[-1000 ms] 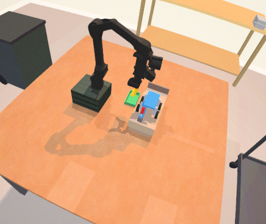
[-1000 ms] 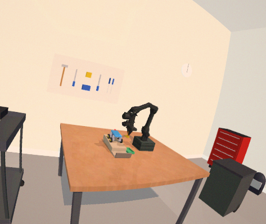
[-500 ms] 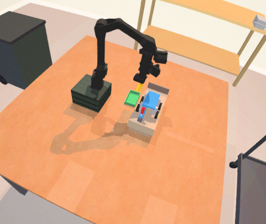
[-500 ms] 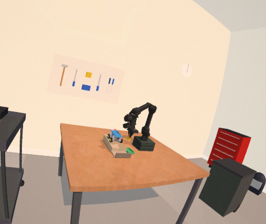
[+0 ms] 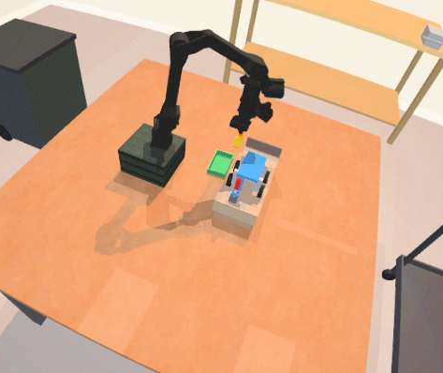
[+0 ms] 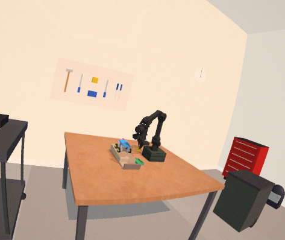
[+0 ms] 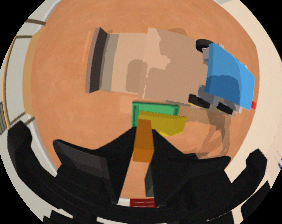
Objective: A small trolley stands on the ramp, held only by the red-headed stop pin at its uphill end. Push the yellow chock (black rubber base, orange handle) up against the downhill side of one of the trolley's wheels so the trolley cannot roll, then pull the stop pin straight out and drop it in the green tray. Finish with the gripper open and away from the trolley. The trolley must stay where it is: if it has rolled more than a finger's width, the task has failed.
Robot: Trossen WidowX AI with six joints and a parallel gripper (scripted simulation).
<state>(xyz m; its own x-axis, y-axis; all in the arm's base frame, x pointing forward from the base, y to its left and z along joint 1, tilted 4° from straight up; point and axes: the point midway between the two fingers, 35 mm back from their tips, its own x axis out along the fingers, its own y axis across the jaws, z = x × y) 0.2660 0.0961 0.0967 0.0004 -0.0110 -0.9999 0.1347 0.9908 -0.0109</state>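
Now: gripper tip 240 mm to the left of the red-headed stop pin, 30 mm short of it and 30 mm above it. From my gripper tip the other things lie so: blue trolley 150 mm to the right, 70 mm ahead, 40 mm below; yellow chock 20 mm to the right, 10 mm below; green tray 160 mm below, 50 mm behind, 40 mm to the right.
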